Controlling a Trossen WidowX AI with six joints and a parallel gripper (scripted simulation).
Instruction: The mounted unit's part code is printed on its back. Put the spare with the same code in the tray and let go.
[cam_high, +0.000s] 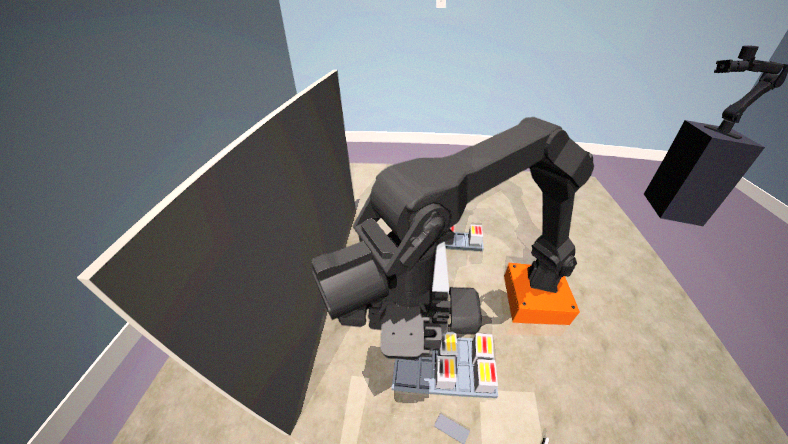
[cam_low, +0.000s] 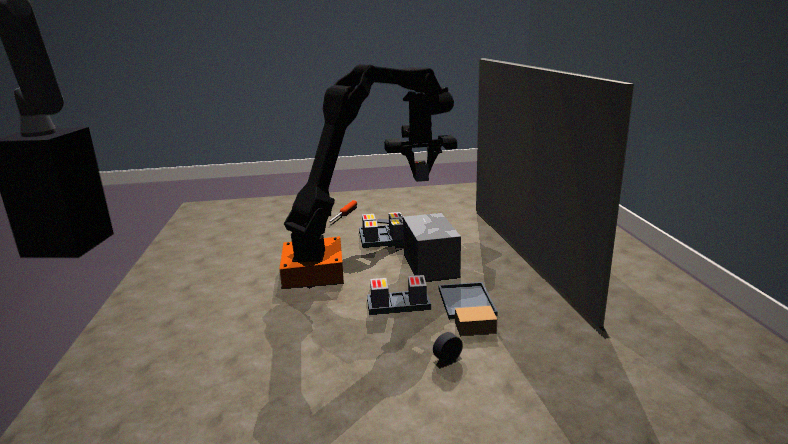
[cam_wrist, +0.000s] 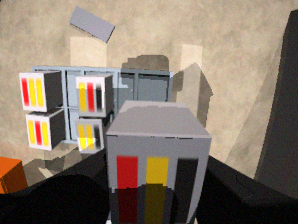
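Now: gripper tip 10 cm short of the grey-blue tray, 40 cm to the left of it and 16 cm above it. From my gripper tip the other things lie so: plain grey box: 2 cm ahead, 21 cm to the right, 11 cm below; then rack: 7 cm behind, 4 cm to the right, 15 cm below; then grey spare: 2 cm above.
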